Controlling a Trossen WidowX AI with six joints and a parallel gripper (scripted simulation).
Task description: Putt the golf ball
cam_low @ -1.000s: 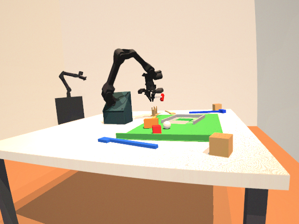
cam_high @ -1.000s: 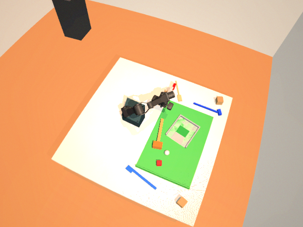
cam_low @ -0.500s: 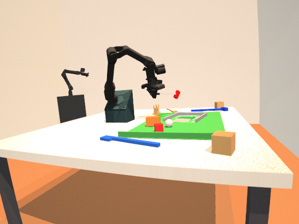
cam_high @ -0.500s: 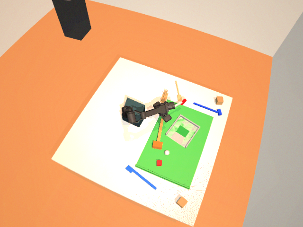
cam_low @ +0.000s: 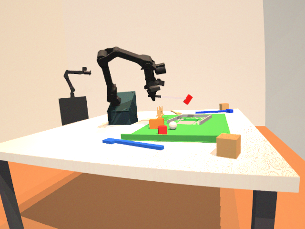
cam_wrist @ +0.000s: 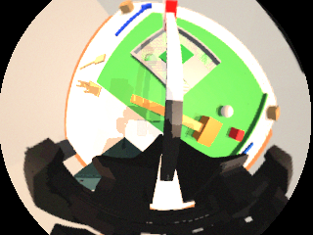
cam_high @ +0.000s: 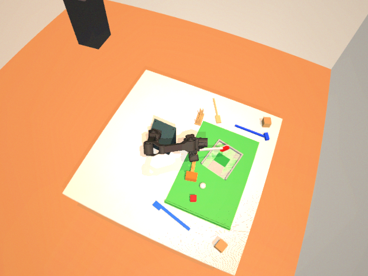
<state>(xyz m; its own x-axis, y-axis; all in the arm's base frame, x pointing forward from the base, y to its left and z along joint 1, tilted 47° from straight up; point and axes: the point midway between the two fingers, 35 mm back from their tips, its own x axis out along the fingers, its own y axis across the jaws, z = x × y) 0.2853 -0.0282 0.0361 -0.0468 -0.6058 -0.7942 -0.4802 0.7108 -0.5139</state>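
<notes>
Now: gripper tip 100 mm short of the red putter, 60 mm to the right of it and 10 mm below it. Round my gripper tip: red cube 110 mm ahead, 270 mm to the right, 120 mm below; then white golf ball 140 mm ahead, 160 mm to the right, 120 mm below; then green mat 190 mm ahead, 10 mm to the right, 150 mm below.
</notes>
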